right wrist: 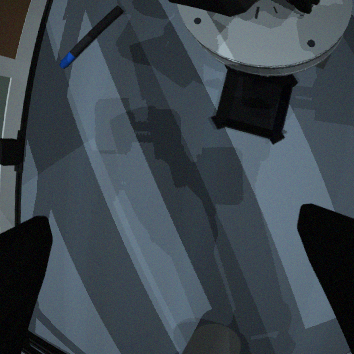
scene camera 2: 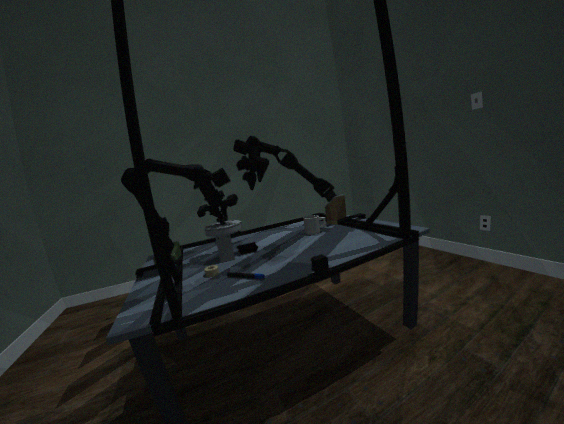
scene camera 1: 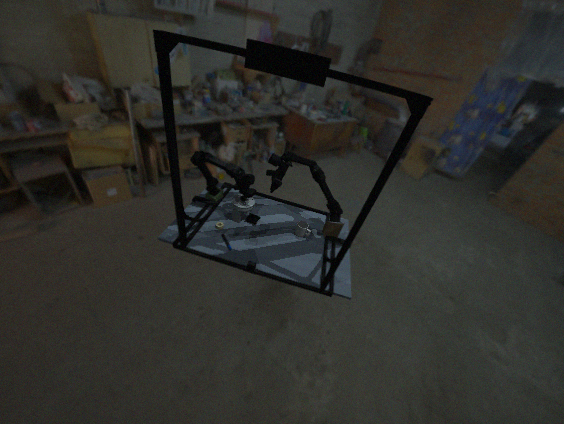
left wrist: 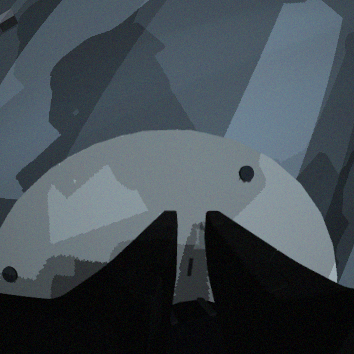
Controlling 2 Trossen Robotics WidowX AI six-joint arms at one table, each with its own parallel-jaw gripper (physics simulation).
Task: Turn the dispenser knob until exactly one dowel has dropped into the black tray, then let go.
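Frame: origin at the left arm's base, x ahead, y left, z up, level; metres.
Where they show: left gripper, between the fingertips: (right wrist: 308,6) (scene camera 1: 248,197) (left wrist: 190,222); right gripper, between the fingertips: (right wrist: 175,224) (scene camera 2: 255,186) (scene camera 1: 270,191); left arm's base, origin of its link: (scene camera 1: 214,191); right arm's base, origin of its link: (scene camera 2: 334,200) (scene camera 1: 335,221).
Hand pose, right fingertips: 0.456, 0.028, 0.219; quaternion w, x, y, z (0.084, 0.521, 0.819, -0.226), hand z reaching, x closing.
Things, the pixels of their top centre, and the offset from my right fingertips, as dx, dy, dz. "spot": a spot on its surface instead.
- dispenser, centre of its top: (left wrist: 180,336) (scene camera 2: 222,224) (scene camera 1: 243,200) -0.171, -0.050, -0.140
- dark knob, a spot on its surface: (left wrist: 192,312) spot: -0.168, -0.028, -0.116
- black tray, centre of its top: (right wrist: 254,99) (scene camera 2: 247,246) (scene camera 1: 253,218) -0.083, -0.033, -0.262
- blue-tipped black marker, centre of its top: (right wrist: 86,35) (scene camera 2: 244,273) (scene camera 1: 226,240) -0.084, -0.318, -0.270
- yellowish ring, centre of its top: (scene camera 2: 211,267) (scene camera 1: 219,224) -0.212, -0.239, -0.261
- white mug, a spot on its surface: (scene camera 2: 312,225) spot: +0.250, +0.048, -0.238
The dispenser (scene camera 1: 244,203) (scene camera 2: 225,229) (left wrist: 190,165) (right wrist: 280,45) is a pale round disc on a post, with small dark holes near its rim. My left gripper (scene camera 1: 245,196) (scene camera 2: 221,220) (left wrist: 190,222) is shut on the dark knob (left wrist: 192,312) at the disc's centre, pointing down; the fingers hide most of the knob. The black tray (scene camera 1: 252,218) (scene camera 2: 247,248) (right wrist: 248,130) lies beside the dispenser's foot, partly under the disc's edge in the right wrist view. It is too dark to make out a dowel in it. My right gripper (scene camera 1: 273,187) (scene camera 2: 256,182) (right wrist: 175,224) is open and empty, high above the table.
A blue-tipped black marker (scene camera 1: 226,242) (scene camera 2: 242,275) (right wrist: 95,35) and a yellowish ring (scene camera 1: 220,225) (scene camera 2: 212,271) lie near the dispenser. A white mug (scene camera 1: 302,230) (scene camera 2: 312,225) and a brown block (scene camera 1: 332,229) (scene camera 2: 335,210) stand to the right. A black frame (scene camera 1: 172,130) surrounds the table.
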